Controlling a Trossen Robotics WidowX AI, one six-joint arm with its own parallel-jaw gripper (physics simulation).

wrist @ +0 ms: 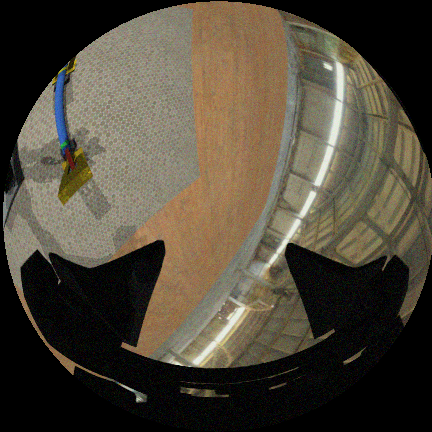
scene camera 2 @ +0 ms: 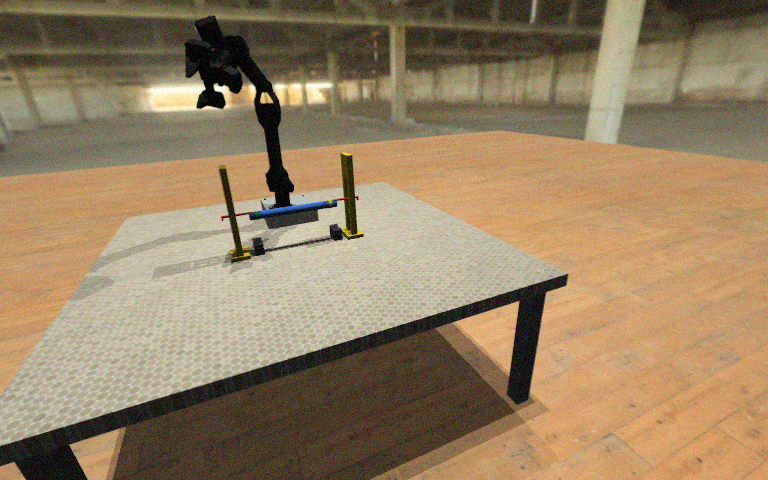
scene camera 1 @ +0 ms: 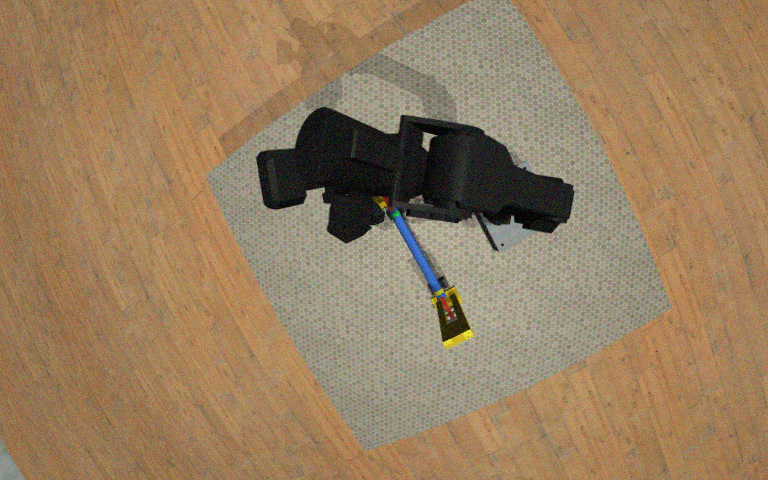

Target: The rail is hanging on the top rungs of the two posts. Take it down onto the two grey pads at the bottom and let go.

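Pixels of known places: gripper, fingertip midpoint: (wrist: 227,249) (scene camera 2: 192,93); arm's base at its link origin: (scene camera 2: 283,205).
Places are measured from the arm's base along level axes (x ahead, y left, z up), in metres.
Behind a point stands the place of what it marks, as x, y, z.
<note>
The blue rail (scene camera 1: 416,251) {0.257, -0.025, 0.069} (scene camera 2: 292,209) {0.271, -0.028, 0.061} (wrist: 60,110) hangs raised between two yellow posts, its thin red ends at the posts. In scene camera 2 the left post (scene camera 2: 227,198) {0.279, -0.223, 0.135} and right post (scene camera 2: 348,181) {0.308, 0.169, 0.136} stand upright, with the rail's ends around mid-height; the rungs cannot be made out. The left dark grey pad (scene camera 2: 258,246) {0.274, -0.158, -0.044} and right dark grey pad (scene camera 2: 335,232) {0.294, 0.110, -0.046} sit below the rail, apart from it. My gripper (wrist: 227,249) {0.308, -0.256, 0.435} is open and empty, high above the table and away from the rail. In scene camera 1 the arm hides much of the green-banded end's post.
The black arm (scene camera 1: 470,164) {0.140, -0.110, 0.592} (scene camera 2: 273,147) {0.039, -0.012, 0.241} rises from its grey base plate (scene camera 1: 509,234) {0.001, 0.096, -0.006} behind the rail and crosses over the rail's green-banded end in scene camera 1. The table (scene camera 1: 368,396) {0.727, 0.359, -0.074} (scene camera 2: 283,316) {0.679, -0.181, -0.075} (wrist: 150,90) {0.607, -0.122, -0.075} has a hexagon-patterned top. Wooden floor (scene camera 1: 113,283) surrounds it.
</note>
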